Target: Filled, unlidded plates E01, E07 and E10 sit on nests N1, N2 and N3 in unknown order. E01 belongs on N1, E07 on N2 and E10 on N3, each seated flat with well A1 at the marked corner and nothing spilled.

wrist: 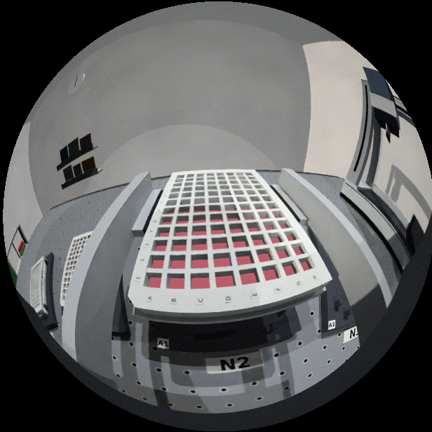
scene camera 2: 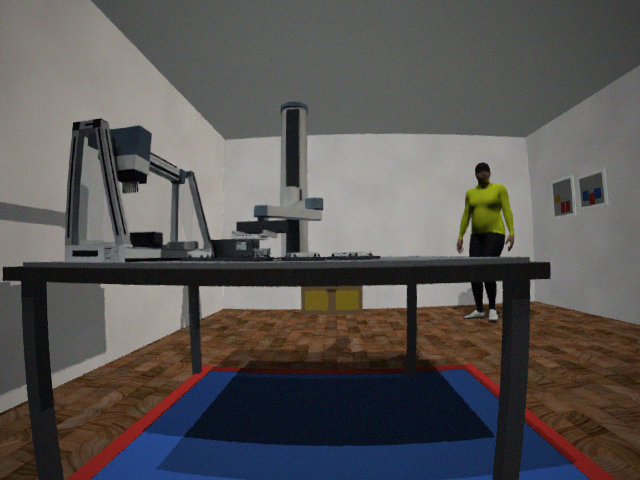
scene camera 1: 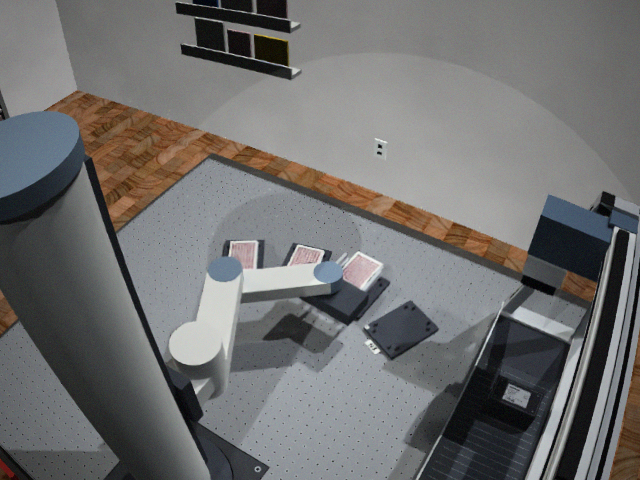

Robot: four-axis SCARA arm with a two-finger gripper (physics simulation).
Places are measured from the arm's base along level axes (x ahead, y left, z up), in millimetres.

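Pixels of known places: gripper, fingertip midpoint: (scene camera 2: 248, 233) (scene camera 1: 363, 264).
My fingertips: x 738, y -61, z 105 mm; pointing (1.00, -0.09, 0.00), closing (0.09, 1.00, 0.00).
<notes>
For each thing: its top centre in the pictures, then the offset to it from my fingertips. "pt": a spot on its surface instead.
- white plate at its top centre: (scene camera 1: 358, 270) (scene camera 2: 250, 235) dz -6, dx -24, dy +2 mm
- nest N2 at its top centre: (scene camera 1: 357, 286) (scene camera 2: 250, 254) dz -70, dx -24, dy +0 mm
- Nest N3 at its top centre: (scene camera 1: 402, 325) (scene camera 2: 209, 255) dz -70, dx -81, dy -167 mm
- second plate at its top centre: (scene camera 1: 304, 261) (scene camera 2: 301, 252) dz -66, dx -22, dy +176 mm
- dark nest at a spot on its surface: (scene camera 1: 327, 255) pt dz -81, dx +47, dy +138 mm
- third plate at its top centre: (scene camera 1: 242, 255) (scene camera 2: 351, 252) dz -66, dx -96, dy +344 mm
- leftmost nest at a spot on its surface: (scene camera 1: 261, 254) pt dz -80, dx -52, dy +307 mm
- gantry machine with a blue head, surface spot: (scene camera 1: 568, 235) pt dz +374, dx -40, dy -473 mm
- black box at a spot on its surface: (scene camera 1: 516, 397) pt dz +28, dx -213, dy -514 mm
My gripper (scene camera 1: 360, 272) (scene camera 2: 253, 234) (wrist: 217, 178) is shut on a white plate (scene camera 1: 363, 267) (wrist: 212, 260) with red-filled wells, held level above nest N2 (scene camera 1: 381, 292) (wrist: 215, 337). In the wrist view the plate's A1 corner is front left, on the same side as N2's A1 mark. Nest N3 (scene camera 1: 403, 329) (wrist: 339, 312), right of N2, is bare. A second plate (scene camera 1: 306, 256) sits on the dark nest (scene camera 1: 327, 255) left of N2. A third plate (scene camera 1: 243, 254) sits on the leftmost nest (scene camera 1: 261, 254). Plate IDs are not readable. My arm hides those two nests' front labels.
A gantry machine with a blue head (scene camera 1: 568, 235) (scene camera 2: 131, 142) stands at the right of the table in scene camera 1. A black box (scene camera 1: 516, 397) with a white label is inside it. My arm's column (scene camera 1: 93, 289) (scene camera 2: 293, 149) rises at the left. A person (scene camera 2: 484, 206) stands behind the table.
</notes>
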